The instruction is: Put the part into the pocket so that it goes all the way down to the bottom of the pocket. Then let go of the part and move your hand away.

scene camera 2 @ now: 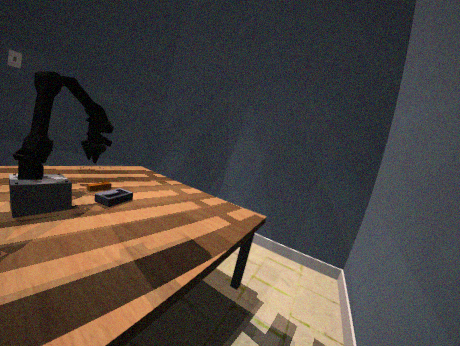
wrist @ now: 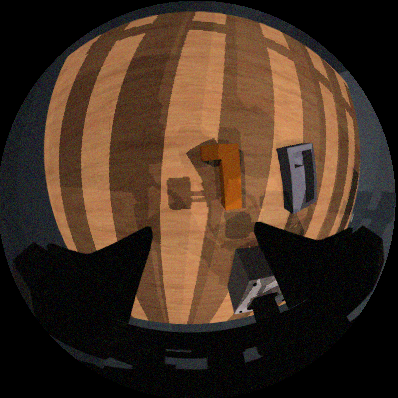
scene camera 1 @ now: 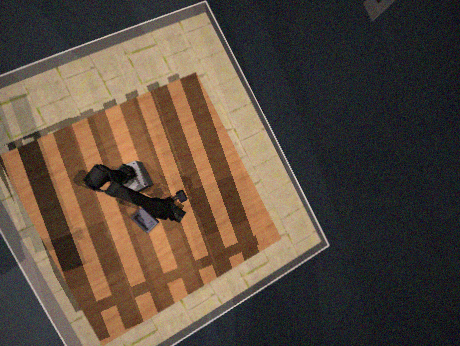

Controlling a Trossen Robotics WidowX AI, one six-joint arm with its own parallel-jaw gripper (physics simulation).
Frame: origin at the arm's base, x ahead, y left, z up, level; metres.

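Seen in the pictures: gripper, fingertip midpoint: (scene camera 2: 91,161) (wrist: 204,230) (scene camera 1: 172,200); arm's base at its link origin: (scene camera 2: 30,177) (wrist: 261,300) (scene camera 1: 129,173).
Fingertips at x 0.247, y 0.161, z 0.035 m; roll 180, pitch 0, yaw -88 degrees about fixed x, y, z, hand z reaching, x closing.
Pixels of each thing's top centre, then the offset from my fingertips to it. Level surfaces: height alone.
- orange L-shaped part at its top centre: (wrist: 223,178) (scene camera 2: 98,183) 0.040 m right, 0.027 m ahead, 0.109 m down
- grey-blue block with the pocket, top centre: (wrist: 305,177) (scene camera 2: 115,193) (scene camera 1: 144,220) 0.225 m right, 0.042 m ahead, 0.103 m down
- striped wooden table at its surface level: 0.139 m down
The orange L-shaped part (scene camera 2: 99,186) (wrist: 230,180) lies flat on the table, with its short arm pointing left in the wrist view. In scene camera 1 the arm hides it. The grey-blue block with the pocket (scene camera 1: 145,220) (scene camera 2: 114,197) (wrist: 295,186) lies on the table a little apart from the part, to its right in the wrist view. The recess in its top looks empty. My gripper (scene camera 1: 179,205) (scene camera 2: 94,159) (wrist: 204,230) is open, with nothing between its fingers. It points down and hangs well above the table. In the wrist view the part is beyond the fingertips, nearer the right finger.
The arm's grey base box (scene camera 1: 142,176) (scene camera 2: 41,196) (wrist: 243,272) stands on the table near the block. The striped wooden table (scene camera 1: 227,170) (scene camera 2: 175,220) (wrist: 195,90) carries dark shadow bands. Its near right corner and a table leg (scene camera 2: 242,262) show in scene camera 2.
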